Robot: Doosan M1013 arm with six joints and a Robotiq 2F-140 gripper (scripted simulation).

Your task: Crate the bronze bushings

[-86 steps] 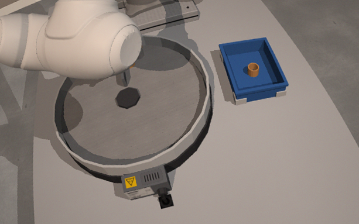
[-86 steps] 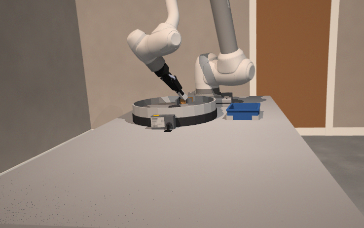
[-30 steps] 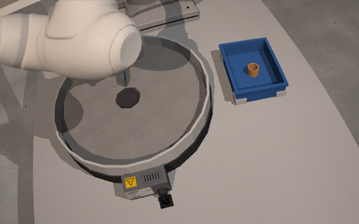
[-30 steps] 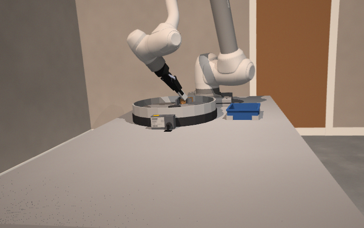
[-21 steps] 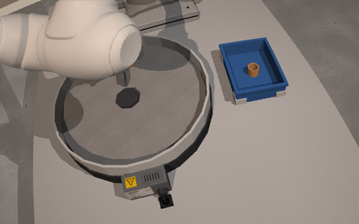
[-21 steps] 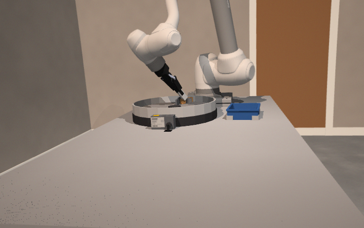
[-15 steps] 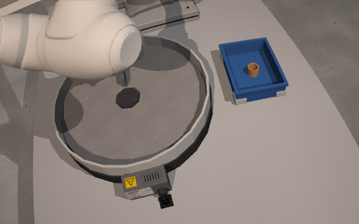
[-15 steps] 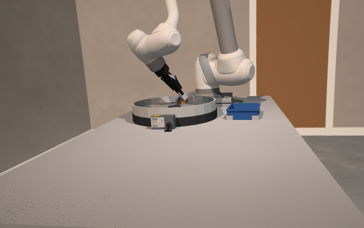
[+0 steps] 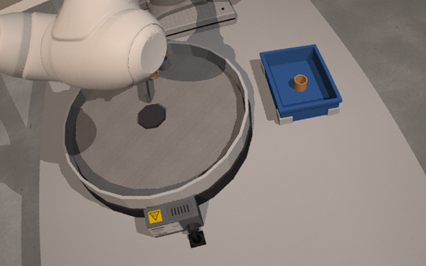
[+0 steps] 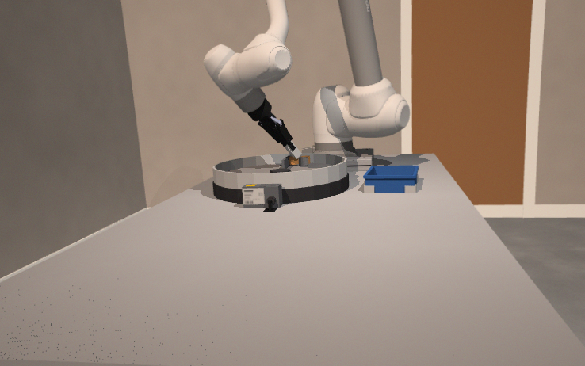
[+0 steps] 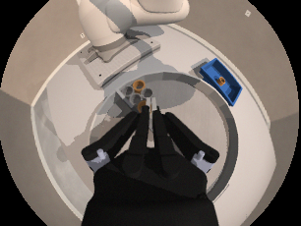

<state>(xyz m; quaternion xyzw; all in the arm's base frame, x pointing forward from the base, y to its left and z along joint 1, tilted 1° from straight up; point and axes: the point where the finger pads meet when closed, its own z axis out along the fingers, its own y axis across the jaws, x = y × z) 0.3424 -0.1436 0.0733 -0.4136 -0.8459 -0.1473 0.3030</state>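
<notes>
My hand is 31 cm to the right of the blue crate, 14 cm short of it and 9 cm above it.
</notes>
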